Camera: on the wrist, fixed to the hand. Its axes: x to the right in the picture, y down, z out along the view.
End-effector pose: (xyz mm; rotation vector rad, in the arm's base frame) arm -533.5 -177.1 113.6 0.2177 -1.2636 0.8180
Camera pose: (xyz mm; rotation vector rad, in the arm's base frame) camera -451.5 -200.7 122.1 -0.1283 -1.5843 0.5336
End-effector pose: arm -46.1 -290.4 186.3 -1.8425 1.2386 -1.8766
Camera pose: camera -60.6 -230.0 245.5 -2.1078 1.7556 -1.4554
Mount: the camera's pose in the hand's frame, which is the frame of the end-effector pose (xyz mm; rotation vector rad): 3.3 -72.4 -45.9 -0.4691 -0.1650 0.0514
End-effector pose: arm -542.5 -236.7 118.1 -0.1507 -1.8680 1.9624
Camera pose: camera -512.4 -192.5 185.2 -0.1791 -2.4301 1.5730
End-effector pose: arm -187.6 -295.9 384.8 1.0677 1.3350 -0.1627
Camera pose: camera -265.7 -301.9 349.8 0.6742 1.1218 0.0974
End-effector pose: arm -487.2 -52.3 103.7 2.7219 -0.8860 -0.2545
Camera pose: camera -433.4 11.1 125.0 2.2647 -0.8142 -0.6011
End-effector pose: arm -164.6 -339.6 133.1 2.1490 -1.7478 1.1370
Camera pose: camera -121.1 -294.5 191.7 1.9567 -1.9104 0.4951
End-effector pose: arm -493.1 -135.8 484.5 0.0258 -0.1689 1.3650
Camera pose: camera -417.0 -142.2 445.4 -0.2607 -0.6281 1.3458
